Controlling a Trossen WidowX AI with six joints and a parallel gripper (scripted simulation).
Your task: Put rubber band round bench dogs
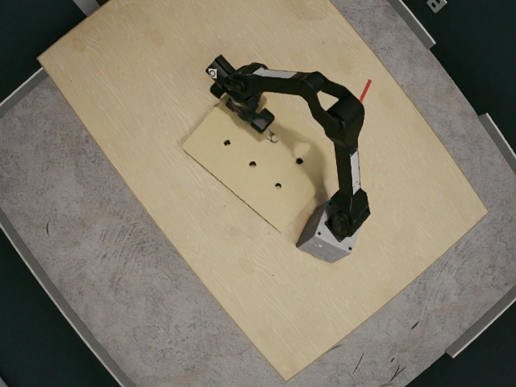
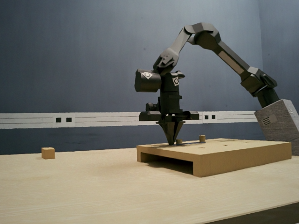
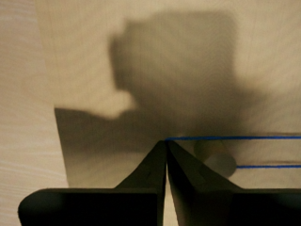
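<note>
Right now the wooden board is 13 cm behind my hand, 6 cm below it and 2 cm to the left of it. From my hand the other things lie so: red strip: 33 cm to the right, 18 cm behind, 8 cm below; small wooden cube: 36 cm ahead, 29 cm to the right, 7 cm below.
</note>
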